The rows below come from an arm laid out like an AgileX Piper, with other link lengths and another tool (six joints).
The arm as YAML. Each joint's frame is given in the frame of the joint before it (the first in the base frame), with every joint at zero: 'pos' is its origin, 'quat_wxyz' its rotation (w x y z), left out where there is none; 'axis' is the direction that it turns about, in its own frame. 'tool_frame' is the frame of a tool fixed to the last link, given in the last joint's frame.
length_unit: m
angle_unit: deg
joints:
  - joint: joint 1
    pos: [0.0, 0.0, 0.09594]
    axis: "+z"
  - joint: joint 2
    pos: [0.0, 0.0, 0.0]
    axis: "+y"
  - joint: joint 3
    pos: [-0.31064, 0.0, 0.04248]
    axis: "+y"
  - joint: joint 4
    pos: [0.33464, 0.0, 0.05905]
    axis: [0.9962, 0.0, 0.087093]
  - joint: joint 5
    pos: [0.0, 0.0, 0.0]
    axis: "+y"
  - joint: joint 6
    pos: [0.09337, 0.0, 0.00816]
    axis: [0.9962, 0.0, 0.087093]
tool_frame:
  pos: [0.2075, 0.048, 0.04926]
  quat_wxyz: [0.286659, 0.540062, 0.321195, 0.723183]
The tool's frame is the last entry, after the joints.
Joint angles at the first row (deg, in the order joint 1, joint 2, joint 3, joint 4, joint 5, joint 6):
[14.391 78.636 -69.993 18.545 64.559 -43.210]
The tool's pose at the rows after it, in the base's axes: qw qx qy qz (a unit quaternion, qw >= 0); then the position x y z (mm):
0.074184 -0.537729 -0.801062 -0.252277 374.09 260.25 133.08
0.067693 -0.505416 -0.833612 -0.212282 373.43 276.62 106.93
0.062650 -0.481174 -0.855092 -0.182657 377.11 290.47 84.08
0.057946 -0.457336 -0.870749 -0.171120 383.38 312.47 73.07
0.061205 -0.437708 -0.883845 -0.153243 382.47 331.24 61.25
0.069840 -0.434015 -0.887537 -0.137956 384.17 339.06 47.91
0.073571 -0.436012 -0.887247 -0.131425 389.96 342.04 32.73
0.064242 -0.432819 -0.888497 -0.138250 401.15 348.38 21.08
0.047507 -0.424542 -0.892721 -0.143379 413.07 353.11 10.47
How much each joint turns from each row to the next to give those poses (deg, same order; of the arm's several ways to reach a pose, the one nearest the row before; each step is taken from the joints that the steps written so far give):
[5.000 5.467 -3.229 -4.846 0.990 -0.334]
[4.440 4.995 -2.881 -4.158 0.276 -0.141]
[3.084 4.762 -2.831 -2.918 -0.001 -0.136]
[2.879 4.271 -3.809 -1.582 -0.109 -0.039]
[2.527 4.040 -3.716 -1.119 1.256 0.000]
[0.713 3.383 -2.595 -0.152 1.142 0.000]
[-0.065 2.429 -0.902 0.000 -0.642 0.000]
[0.224 1.586 -0.215 -0.515 -2.635 0.000]
[0.493 1.317 -0.129 -1.448 -2.788 0.000]

